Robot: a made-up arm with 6 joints.
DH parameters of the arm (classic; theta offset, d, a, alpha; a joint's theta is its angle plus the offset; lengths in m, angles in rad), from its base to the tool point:
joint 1: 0 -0.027 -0.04 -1.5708
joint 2: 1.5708 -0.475 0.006 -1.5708
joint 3: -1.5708 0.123 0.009 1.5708
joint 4: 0 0.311 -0.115 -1.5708
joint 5: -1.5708 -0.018 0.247 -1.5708
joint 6: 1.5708 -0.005 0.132 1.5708
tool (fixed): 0 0.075 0 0
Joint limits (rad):
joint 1: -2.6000..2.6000
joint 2: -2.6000..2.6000
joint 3: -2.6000..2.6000
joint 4: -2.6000..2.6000
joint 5: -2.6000..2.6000
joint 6: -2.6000..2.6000
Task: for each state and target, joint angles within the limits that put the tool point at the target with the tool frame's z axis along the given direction. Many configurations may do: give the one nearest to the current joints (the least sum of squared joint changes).
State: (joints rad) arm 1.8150 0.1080 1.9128 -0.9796 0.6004 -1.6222
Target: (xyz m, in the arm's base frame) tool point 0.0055 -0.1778 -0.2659 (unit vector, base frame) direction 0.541 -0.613 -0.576
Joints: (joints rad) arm 2.0290 0.2907 1.7812 -0.9808 0.7403 -1.6343
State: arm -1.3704 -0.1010 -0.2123 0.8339 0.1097 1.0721
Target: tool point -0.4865 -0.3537 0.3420 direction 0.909 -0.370 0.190
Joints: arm -1.2417 0.4261 -0.3259 1.0388 -0.0579 1.3905
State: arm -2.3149 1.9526 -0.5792 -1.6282 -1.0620 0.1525
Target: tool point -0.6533 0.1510 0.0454 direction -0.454 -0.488 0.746
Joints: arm -2.6000 2.5103 -0.4574 -2.3726 -1.9478 0.6967
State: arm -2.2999 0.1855 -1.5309 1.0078 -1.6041 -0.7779
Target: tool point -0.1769 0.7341 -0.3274 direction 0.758 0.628 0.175
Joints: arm -2.5769 0.8584 -1.2871 0.5781 -2.0330 -1.4472
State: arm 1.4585 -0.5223 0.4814 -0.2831 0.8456 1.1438
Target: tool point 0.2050 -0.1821 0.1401 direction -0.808 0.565 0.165
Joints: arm 1.6652 -0.7666 0.5523 0.3608 1.3610 0.9676
